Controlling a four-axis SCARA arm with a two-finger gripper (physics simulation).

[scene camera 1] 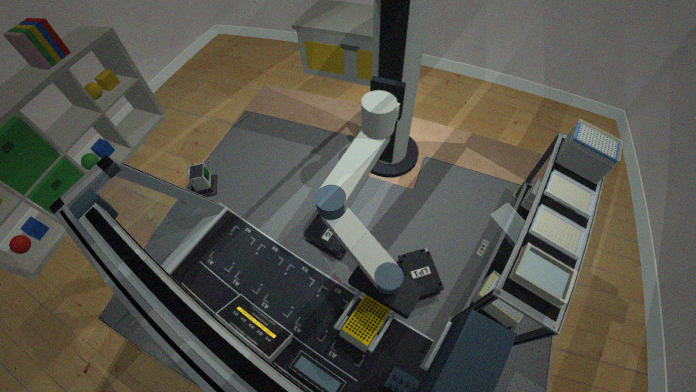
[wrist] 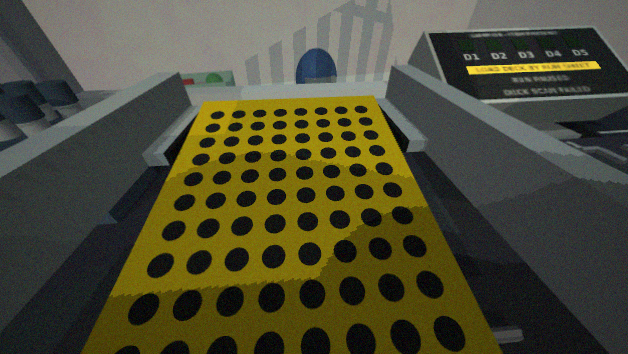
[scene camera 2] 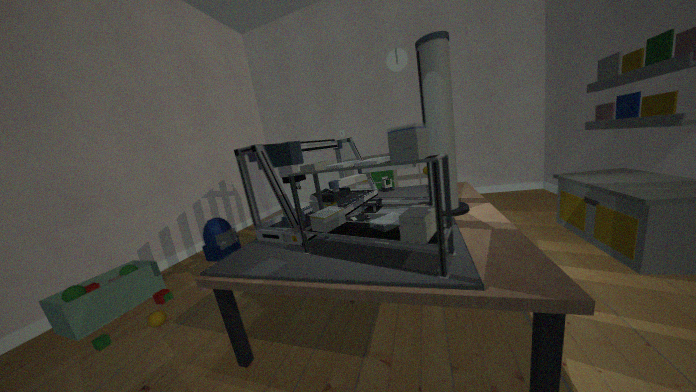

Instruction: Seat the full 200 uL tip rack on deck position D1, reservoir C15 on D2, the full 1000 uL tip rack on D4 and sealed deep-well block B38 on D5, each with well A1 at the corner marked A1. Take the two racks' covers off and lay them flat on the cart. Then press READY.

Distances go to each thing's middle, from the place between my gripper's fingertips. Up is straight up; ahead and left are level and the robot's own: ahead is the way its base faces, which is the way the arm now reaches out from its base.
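Scene:
Slab labelled LP1 (scene camera 1: 418,266): 9 cm below my hand, 27 cm behind, 12 cm to the left. Reservoir (scene camera 1: 534,269): 23 cm above my hand, 23 cm behind, 36 cm to the left.

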